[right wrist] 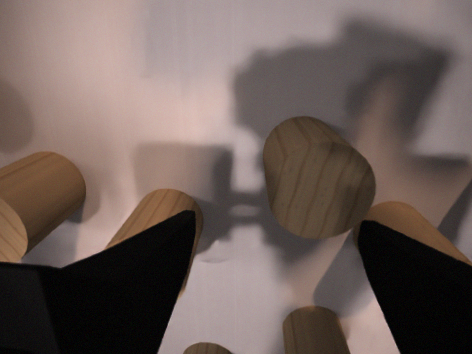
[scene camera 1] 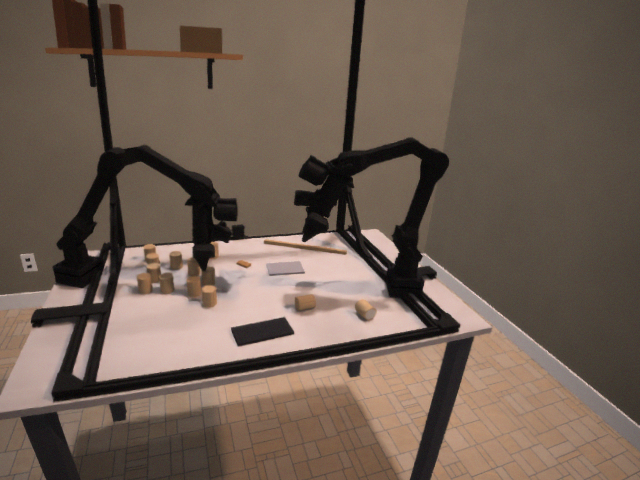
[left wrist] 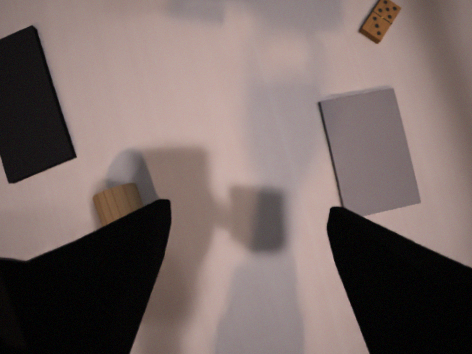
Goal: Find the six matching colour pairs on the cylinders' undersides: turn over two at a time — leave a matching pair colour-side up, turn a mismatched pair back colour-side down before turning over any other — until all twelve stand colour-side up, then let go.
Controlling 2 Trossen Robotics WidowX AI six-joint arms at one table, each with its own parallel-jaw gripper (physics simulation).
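Frame: origin at the left arm's base, x ahead, y right, z down, level; centimetres.
Seen in the pictures: left gripper, between the fingertips: (scene camera 1: 303, 237) (left wrist: 250, 214); right gripper, between the fingertips: (right wrist: 276, 226) (scene camera 1: 203, 266); left arm's base, origin of its link: (scene camera 1: 405, 272); right arm's base, origin of its link: (scene camera 1: 77, 261).
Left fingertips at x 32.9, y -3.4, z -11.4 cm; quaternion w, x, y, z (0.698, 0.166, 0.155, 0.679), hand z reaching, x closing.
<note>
Pixels of each thing's middle, then the offset from my left fingertips to it.
- shaded cylinder, middle of its body: (right wrist: 309, 170) (scene camera 1: 208, 276) dx +29.1, dy -0.1, dz +15.4 cm
- wooden cylinder, middle of its body: (left wrist: 123, 216) (scene camera 1: 305, 302) dx -1.8, dy -10.3, dz +15.9 cm
- grey plate, middle of its body: (left wrist: 370, 152) (scene camera 1: 285, 268) dx +6.1, dy +12.8, dz +17.6 cm
- black plate, middle of its body: (left wrist: 21, 102) (scene camera 1: 262, 330) dx +8.6, dy -22.9, dz +17.5 cm
- orange domino, middle of its body: (left wrist: 380, 19) (scene camera 1: 243, 263) dx +20.6, dy +13.7, dz +17.5 cm
- long wooden stick, middle of its body: (scene camera 1: 304, 246) dx +0.3, dy +30.5, dz +17.2 cm
Several plain wooden cylinders (scene camera 1: 144, 283) (scene camera 1: 175, 260) (scene camera 1: 208, 296) stand upright in a group at the left of scene camera 1; their undersides are hidden. My right gripper (scene camera 1: 204, 267) (right wrist: 276, 226) is open and empty, low among them. In the right wrist view a shaded cylinder (right wrist: 320, 182) is near the gap, closer to the right-hand fingertip; other cylinders (right wrist: 155, 212) (right wrist: 415, 225) are partly behind the fingers. My left gripper (scene camera 1: 308, 238) (left wrist: 250, 214) is open and empty, above the table. One wooden cylinder (scene camera 1: 305, 302) (left wrist: 117, 202) lies on its side; another cylinder (scene camera 1: 363, 308), also lying, shows a pale greyish end.
A grey plate (scene camera 1: 285, 268) (left wrist: 372, 152) lies near the middle, and a black plate (scene camera 1: 262, 331) (left wrist: 35, 105) nearer the front edge. An orange domino (scene camera 1: 243, 263) (left wrist: 381, 21) lies right of the group. A long wooden stick (scene camera 1: 305, 246) lies at the back. Black rails (scene camera 1: 258, 363) border the table.
</note>
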